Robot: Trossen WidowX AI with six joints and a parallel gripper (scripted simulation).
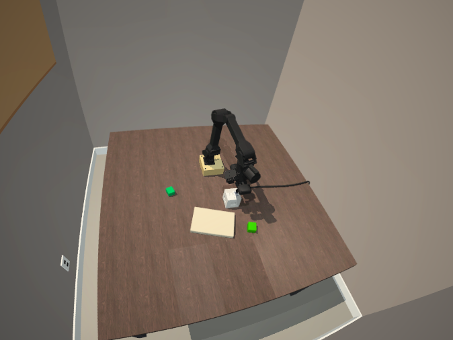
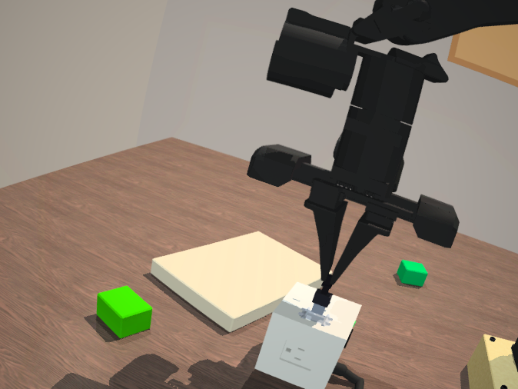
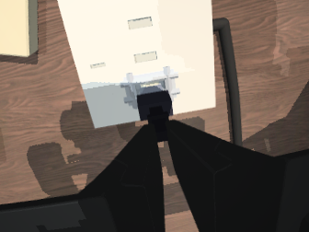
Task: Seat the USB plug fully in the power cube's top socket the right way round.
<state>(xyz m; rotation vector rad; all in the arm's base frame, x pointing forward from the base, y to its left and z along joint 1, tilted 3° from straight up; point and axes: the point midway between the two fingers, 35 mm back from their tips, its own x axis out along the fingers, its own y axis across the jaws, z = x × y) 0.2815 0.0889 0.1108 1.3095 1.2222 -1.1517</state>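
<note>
Now: gripper tip 5 cm above the USB socket. Round my gripper tip: cream flat slab: 15 cm to the right, 12 cm ahead, 11 cm below; black USB plug: 2 cm below.
</note>
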